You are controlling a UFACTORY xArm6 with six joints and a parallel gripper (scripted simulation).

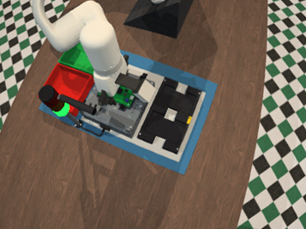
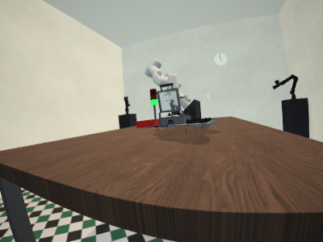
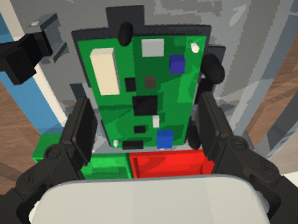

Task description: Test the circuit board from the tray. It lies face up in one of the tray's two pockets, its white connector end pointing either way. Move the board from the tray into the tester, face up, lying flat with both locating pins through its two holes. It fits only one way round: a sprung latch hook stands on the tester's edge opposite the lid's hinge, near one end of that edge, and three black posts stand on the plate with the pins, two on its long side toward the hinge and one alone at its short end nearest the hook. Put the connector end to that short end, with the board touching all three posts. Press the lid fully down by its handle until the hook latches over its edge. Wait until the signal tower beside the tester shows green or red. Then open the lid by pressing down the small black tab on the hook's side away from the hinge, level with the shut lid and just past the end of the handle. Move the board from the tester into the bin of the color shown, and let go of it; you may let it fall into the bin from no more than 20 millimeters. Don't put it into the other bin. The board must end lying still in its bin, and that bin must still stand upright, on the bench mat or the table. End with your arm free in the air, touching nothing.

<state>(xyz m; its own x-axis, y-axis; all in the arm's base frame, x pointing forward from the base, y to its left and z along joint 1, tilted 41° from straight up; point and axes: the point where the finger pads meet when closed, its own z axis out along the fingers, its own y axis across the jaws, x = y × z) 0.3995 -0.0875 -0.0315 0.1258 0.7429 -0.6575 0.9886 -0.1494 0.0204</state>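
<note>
The green circuit board lies 1 cm below my hand. Also, from my hand: black nest 1 cm ahead, 1 cm to the left, 1 cm below; then clear lid 11 cm ahead, 1 cm to the right, 10 cm above; then latch hook 5 cm behind, 7 cm to the left, 1 cm above.
</note>
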